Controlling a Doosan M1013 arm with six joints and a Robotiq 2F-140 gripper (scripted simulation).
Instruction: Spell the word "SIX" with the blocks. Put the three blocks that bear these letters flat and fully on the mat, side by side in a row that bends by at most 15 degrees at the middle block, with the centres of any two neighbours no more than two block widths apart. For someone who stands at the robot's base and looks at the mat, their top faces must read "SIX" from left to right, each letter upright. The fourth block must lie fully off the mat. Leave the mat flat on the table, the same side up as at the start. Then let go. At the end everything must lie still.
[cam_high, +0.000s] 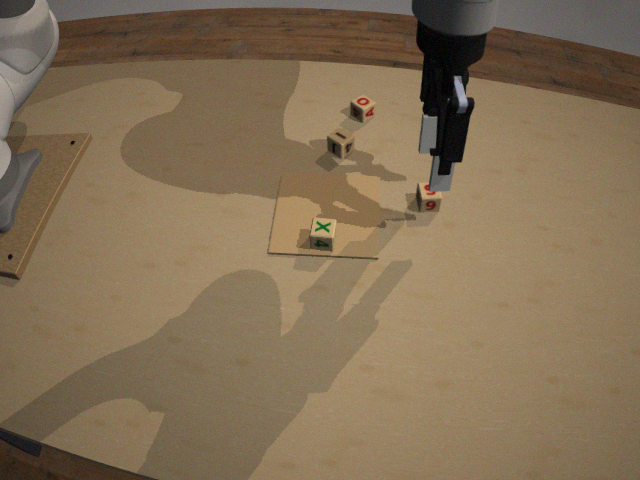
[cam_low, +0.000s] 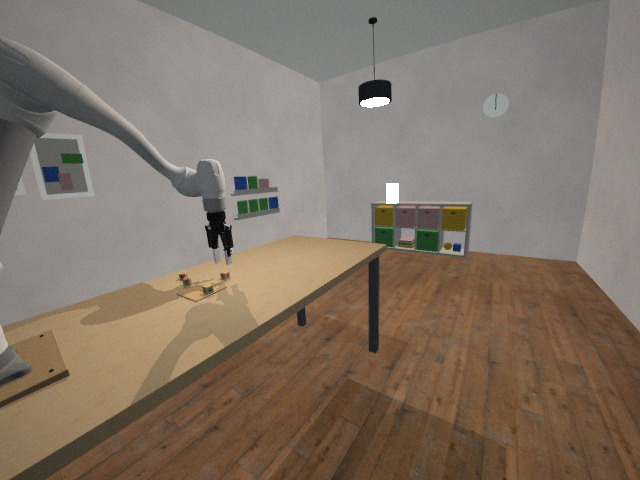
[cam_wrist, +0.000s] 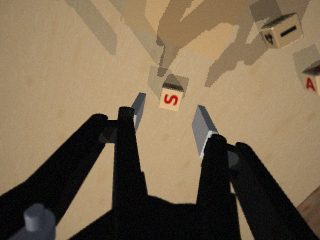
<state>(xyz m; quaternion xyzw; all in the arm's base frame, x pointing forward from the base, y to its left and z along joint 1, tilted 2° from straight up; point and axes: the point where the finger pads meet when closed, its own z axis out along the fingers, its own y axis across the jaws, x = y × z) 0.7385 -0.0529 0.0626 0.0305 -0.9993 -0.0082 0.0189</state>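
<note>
The S block is 9 cm below my hand. The rest, counted from my hand: tan mat (14 cm behind, 1 cm to the right, 10 cm below); then I block (12 cm behind, 11 cm to the left, 9 cm below); then letter block (14 cm behind, 6 cm to the right, 8 cm below).
</note>
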